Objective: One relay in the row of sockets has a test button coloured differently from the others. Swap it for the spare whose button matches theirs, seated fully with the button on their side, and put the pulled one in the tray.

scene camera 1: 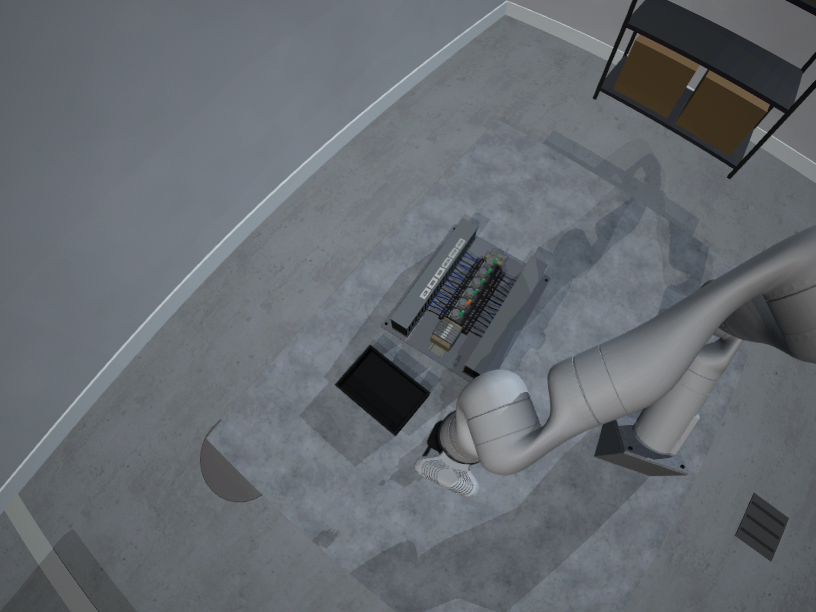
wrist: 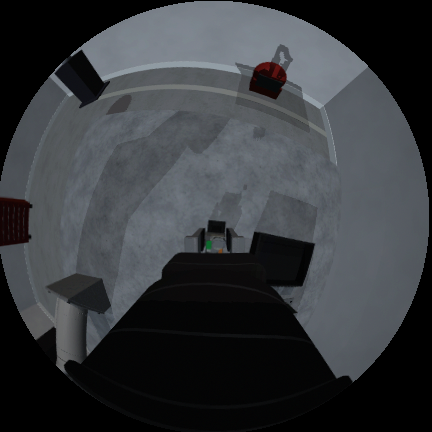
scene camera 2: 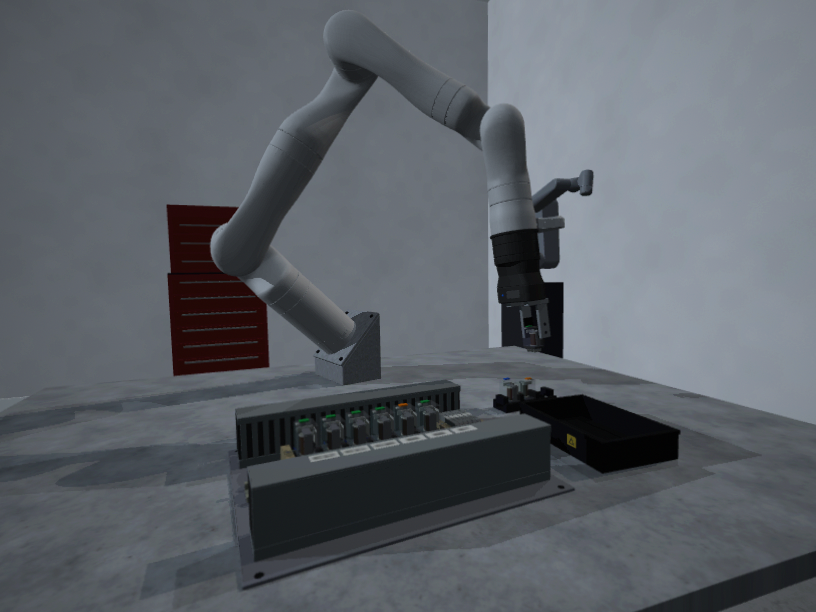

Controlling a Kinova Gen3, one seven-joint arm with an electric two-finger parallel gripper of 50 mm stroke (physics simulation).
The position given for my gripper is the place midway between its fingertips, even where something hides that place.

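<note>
My gripper [scene camera 2: 536, 337], [wrist: 215, 235] is in view. So are a black tray [scene camera 2: 608, 438], [scene camera 1: 388, 394], [wrist: 286, 260] and a grey cable duct [scene camera 2: 294, 503].
</note>
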